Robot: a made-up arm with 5 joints.
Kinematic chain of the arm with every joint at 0, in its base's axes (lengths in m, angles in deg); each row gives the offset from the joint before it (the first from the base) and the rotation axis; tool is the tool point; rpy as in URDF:
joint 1: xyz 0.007 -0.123 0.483 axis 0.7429 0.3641 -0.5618
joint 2: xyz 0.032 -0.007 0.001 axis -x
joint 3: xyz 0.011 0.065 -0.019 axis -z
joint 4: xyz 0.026 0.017 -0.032 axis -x
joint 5: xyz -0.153 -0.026 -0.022 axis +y
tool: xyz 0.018 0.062 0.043 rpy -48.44 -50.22 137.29
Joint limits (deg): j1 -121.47..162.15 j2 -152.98..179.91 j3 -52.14..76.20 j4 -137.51..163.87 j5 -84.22..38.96
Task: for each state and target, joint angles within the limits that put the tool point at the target. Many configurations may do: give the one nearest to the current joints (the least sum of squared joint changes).
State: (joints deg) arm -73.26 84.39 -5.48 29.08 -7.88
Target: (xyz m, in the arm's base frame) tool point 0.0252 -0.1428 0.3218
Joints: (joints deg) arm -48.19 43.26 29.16 11.93 15.28
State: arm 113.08 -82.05 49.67 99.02 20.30
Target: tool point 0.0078 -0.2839 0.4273
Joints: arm 151.47 -80.54 61.74 98.00 34.28
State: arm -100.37 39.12 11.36 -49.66 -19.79
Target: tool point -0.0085 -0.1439 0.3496
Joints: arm -71.59 27.47 29.36 -51.48 9.04
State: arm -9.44 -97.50 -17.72 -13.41 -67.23
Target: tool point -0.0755 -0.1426 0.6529
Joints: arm 7.06 -101.90 19.00 -9.86 -62.63
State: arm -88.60 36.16 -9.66 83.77 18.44
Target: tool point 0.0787 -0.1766 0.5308
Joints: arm -118.31 39.62 -31.27 95.31 38.96
